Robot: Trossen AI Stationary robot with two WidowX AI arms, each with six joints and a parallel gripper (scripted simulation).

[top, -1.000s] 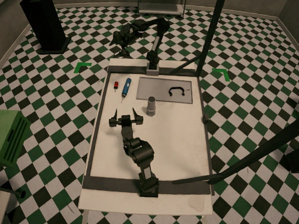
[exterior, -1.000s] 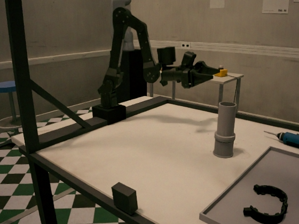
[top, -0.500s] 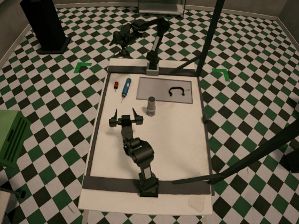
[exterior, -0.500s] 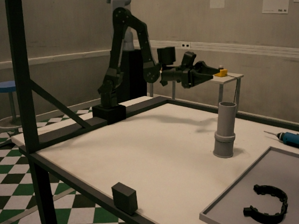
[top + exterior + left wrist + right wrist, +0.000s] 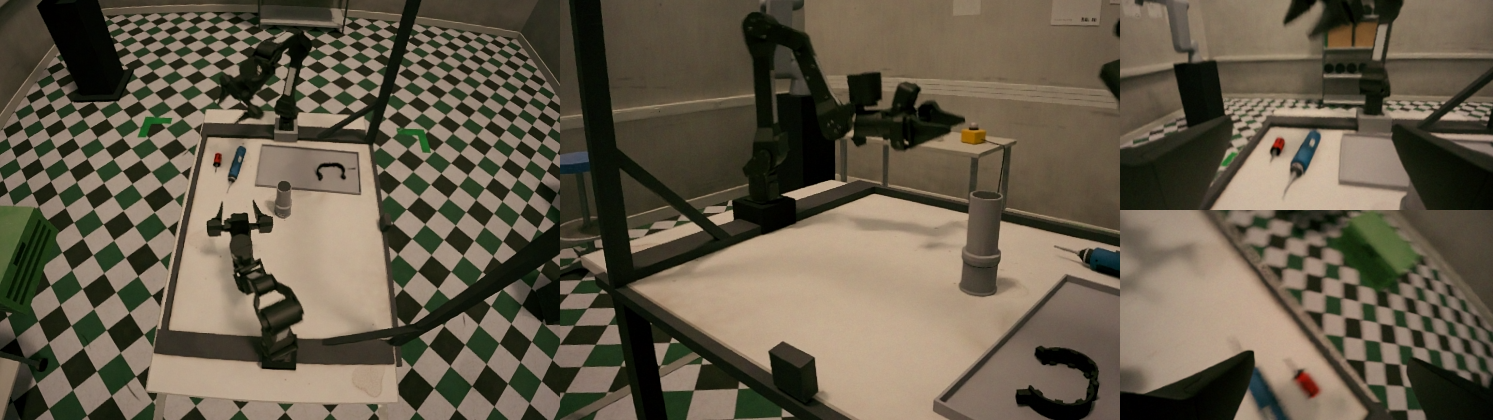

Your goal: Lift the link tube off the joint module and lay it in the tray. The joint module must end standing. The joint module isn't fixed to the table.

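Right now the grey link tube is 22 cm below my right hand, 19 cm to the left of it and 18 cm behind it. Also, from my right hand: grey joint module (30 cm below, 19 cm to the left, 18 cm behind); small red tool (31 cm below, 10 cm ahead, 3 cm to the right); grey tray (32 cm below, 28 cm behind, 2 cm to the right).
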